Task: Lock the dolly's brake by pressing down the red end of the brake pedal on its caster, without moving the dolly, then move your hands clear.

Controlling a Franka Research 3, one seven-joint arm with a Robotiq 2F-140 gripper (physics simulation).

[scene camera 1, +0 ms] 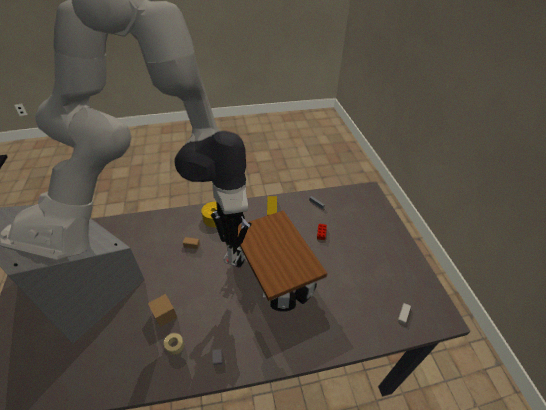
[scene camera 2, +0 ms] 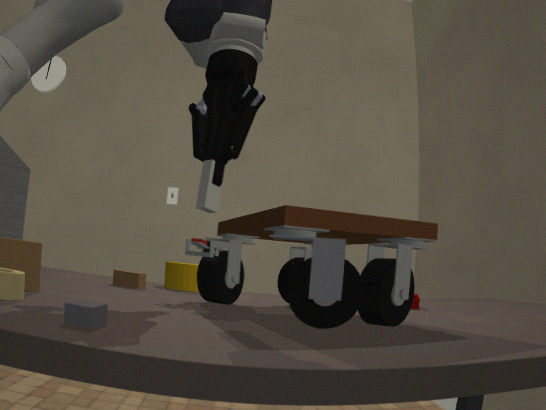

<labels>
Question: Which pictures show the dolly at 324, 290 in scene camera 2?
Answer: Scene camera 1 and scene camera 2: all of them.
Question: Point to a dolly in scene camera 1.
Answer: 281, 260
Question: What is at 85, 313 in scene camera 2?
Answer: A grey block.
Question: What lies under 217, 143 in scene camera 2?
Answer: My gripper.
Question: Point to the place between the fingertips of my gripper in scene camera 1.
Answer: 232, 259
</labels>
